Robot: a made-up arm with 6 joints.
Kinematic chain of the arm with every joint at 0, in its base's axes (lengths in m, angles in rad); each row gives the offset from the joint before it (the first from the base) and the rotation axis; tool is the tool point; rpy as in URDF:
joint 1: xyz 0 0 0.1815 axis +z
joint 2: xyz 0 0 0 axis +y
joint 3: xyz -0.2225 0 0.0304 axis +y
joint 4: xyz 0.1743 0 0.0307 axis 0.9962 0 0.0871
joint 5: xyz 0 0 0 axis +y
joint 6: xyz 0.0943 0 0.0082 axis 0.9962 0 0.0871
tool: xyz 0 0 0 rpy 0 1.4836 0
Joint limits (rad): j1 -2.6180..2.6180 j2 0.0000..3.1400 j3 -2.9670..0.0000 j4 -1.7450..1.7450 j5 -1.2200..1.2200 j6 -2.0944..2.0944
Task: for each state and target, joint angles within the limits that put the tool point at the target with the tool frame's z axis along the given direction. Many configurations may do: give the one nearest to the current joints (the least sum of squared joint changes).
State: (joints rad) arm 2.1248 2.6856 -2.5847 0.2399 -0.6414 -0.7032
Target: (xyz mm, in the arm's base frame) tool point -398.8 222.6 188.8 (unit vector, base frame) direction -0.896 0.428 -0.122
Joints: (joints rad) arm 2.6161 2.5677 -1.9471 -0.1964 -0.4179 -0.7032
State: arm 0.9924 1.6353 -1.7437 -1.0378 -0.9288 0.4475
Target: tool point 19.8 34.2 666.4 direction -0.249 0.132 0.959
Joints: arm 0.4641 1.4244 -2.5294 -0.4255 -0.5899 0.4475
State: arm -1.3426 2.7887 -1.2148 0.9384 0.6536 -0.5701
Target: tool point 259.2 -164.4 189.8 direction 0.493 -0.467 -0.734
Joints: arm -0.5149 1.9546 -1.0568 1.7414 -0.1669 -0.5702
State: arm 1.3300 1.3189 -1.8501 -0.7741 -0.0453 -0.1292
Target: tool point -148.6 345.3 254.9 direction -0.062 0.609 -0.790
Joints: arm 2.0315 2.1405 -1.8374 -0.3202 0.7533 -0.1292
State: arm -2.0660 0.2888 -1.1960 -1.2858 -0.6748 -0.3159
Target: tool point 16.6 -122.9 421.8 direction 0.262 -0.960 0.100
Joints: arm -1.8201 0.7841 -0.9090 -1.7413 -0.5212 -0.3159
